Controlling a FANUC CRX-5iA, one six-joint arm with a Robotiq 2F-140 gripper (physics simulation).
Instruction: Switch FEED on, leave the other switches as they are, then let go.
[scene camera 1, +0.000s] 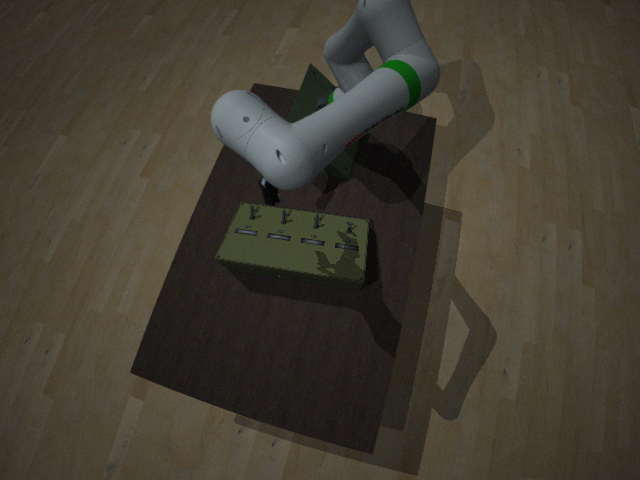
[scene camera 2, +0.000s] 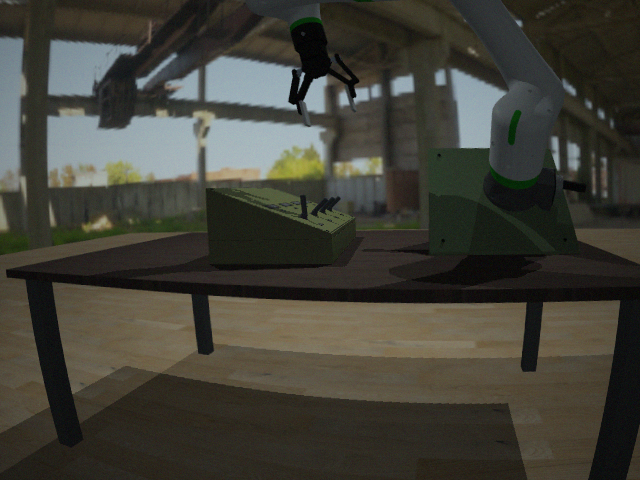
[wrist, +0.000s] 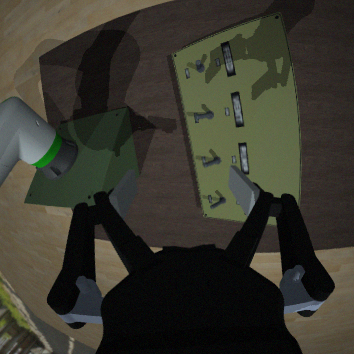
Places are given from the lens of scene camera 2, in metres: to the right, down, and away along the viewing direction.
my gripper (scene camera 2: 330, 118): 0.03, -0.31, 1.07
switch box (scene camera 2: 245, 225): -0.15, -0.03, 0.86
